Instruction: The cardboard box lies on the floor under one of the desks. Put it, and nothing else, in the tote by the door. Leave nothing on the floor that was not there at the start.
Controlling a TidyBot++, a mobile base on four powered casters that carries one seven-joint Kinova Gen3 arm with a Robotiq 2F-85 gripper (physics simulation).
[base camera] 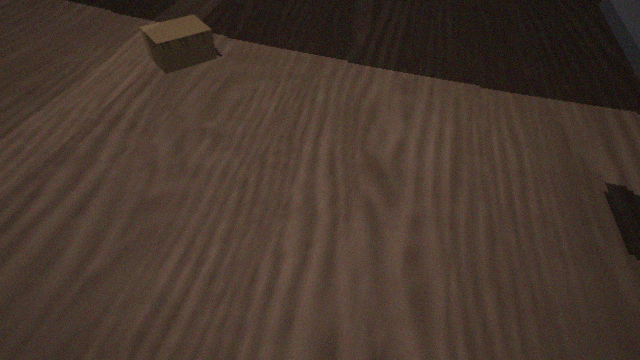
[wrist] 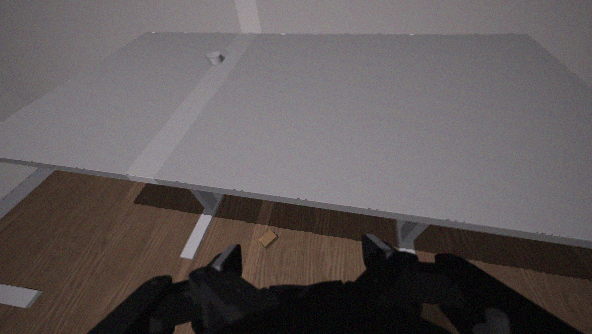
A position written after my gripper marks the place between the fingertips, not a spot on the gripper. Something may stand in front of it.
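I can see my gripper point(wrist: 302, 253), and I see a white desk point(wrist: 478, 132) as well.
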